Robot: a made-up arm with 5 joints. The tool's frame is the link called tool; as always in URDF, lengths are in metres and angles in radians. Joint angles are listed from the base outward.
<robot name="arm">
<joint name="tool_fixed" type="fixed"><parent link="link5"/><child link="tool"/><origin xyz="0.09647 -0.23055 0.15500" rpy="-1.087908 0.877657 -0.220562"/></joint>
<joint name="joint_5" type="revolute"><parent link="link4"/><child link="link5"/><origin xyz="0.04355 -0.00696 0.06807" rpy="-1.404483 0.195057 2.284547"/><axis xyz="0 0 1"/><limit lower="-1.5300" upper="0.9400"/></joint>
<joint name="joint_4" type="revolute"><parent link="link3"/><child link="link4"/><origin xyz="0.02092 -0.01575 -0.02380" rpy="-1.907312 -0.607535 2.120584"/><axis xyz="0 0 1"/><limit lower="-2.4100" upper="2.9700"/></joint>
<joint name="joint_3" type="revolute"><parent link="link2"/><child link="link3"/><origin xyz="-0.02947 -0.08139 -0.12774" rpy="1.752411 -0.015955 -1.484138"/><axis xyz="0 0 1"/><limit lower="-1.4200" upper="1.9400"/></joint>
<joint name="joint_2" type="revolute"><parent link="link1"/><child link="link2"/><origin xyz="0.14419 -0.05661 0.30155" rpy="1.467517 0.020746 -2.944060"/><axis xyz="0 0 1"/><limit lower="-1.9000" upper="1.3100"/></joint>
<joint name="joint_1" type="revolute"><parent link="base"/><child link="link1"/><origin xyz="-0.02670 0.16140 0.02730" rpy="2.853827 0.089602 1.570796"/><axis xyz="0 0 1"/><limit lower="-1.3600" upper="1.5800"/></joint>
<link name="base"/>
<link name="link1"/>
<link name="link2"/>
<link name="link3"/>
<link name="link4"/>
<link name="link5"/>
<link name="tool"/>
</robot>
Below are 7 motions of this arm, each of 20 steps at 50 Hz.
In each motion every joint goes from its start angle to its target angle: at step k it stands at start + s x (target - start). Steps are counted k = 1, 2, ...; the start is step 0. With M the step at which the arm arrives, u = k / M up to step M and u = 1 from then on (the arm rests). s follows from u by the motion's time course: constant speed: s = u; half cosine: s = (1 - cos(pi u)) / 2; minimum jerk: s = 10 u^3 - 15 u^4 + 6 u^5.
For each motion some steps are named. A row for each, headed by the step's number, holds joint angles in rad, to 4 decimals.
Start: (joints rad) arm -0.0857 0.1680 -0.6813 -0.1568 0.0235
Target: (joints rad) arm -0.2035 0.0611 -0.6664 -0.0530 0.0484
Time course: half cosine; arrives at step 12
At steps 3, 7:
3: -0.1030 0.1523 -0.6791 -0.1416 0.0271
7: -0.1598 0.1007 -0.6719 -0.0915 0.0392

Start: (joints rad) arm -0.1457 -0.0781 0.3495 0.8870 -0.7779
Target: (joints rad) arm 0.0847 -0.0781 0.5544 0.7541 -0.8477
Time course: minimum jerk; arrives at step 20
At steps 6, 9, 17, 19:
6: -0.1081 -0.0781 0.3829 0.8653 -0.7893
9: -0.0520 -0.0781 0.4329 0.8329 -0.8063
17: 0.0786 -0.0781 0.5489 0.7576 -0.8458
19: 0.0844 -0.0781 0.5542 0.7543 -0.8476

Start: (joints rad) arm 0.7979 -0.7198 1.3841 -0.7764 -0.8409
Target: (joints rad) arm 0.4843 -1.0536 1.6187 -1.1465 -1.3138
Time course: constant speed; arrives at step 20
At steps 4, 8, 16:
4: 0.7352 -0.7866 1.4310 -0.8504 -0.9355
8: 0.6725 -0.8533 1.4779 -0.9244 -1.0301
16: 0.5470 -0.9868 1.5718 -1.0725 -1.2192

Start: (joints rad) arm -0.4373 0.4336 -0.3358 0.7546 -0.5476
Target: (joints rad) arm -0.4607 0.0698 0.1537 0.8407 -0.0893
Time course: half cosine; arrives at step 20
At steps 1, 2, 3, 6, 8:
1: -0.4374 0.4314 -0.3328 0.7551 -0.5448
2: -0.4379 0.4247 -0.3238 0.7567 -0.5364
3: -0.4386 0.4138 -0.3091 0.7593 -0.5226
6: -0.4421 0.3586 -0.2349 0.7723 -0.4531
8: -0.4454 0.3079 -0.1667 0.7843 -0.3893

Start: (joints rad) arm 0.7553 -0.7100 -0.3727 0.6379 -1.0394
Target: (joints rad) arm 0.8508 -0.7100 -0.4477 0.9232 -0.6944
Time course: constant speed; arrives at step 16
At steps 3, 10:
3: 0.7732 -0.7100 -0.3868 0.6914 -0.9747
10: 0.8150 -0.7100 -0.4196 0.8162 -0.8238

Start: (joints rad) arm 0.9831 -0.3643 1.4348 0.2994 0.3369
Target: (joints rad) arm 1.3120 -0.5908 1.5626 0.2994 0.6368
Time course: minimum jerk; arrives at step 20
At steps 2, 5, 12, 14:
2: 0.9859 -0.3662 1.4359 0.2994 0.3395
5: 1.0171 -0.3877 1.4480 0.2994 0.3679
12: 1.2076 -0.5189 1.5220 0.2994 0.5416
14: 1.2584 -0.5539 1.5418 0.2994 0.5879

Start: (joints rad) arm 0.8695 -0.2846 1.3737 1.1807 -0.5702
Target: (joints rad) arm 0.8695 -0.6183 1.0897 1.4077 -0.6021
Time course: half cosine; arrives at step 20
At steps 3, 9, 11, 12, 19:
3: 0.8695 -0.3028 1.3582 1.1931 -0.5719
9: 0.8695 -0.4253 1.2539 1.2764 -0.5837
11: 0.8695 -0.4776 1.2095 1.3120 -0.5886
12: 0.8695 -0.5030 1.1878 1.3293 -0.5911
19: 0.8695 -0.6162 1.0914 1.4063 -0.6019

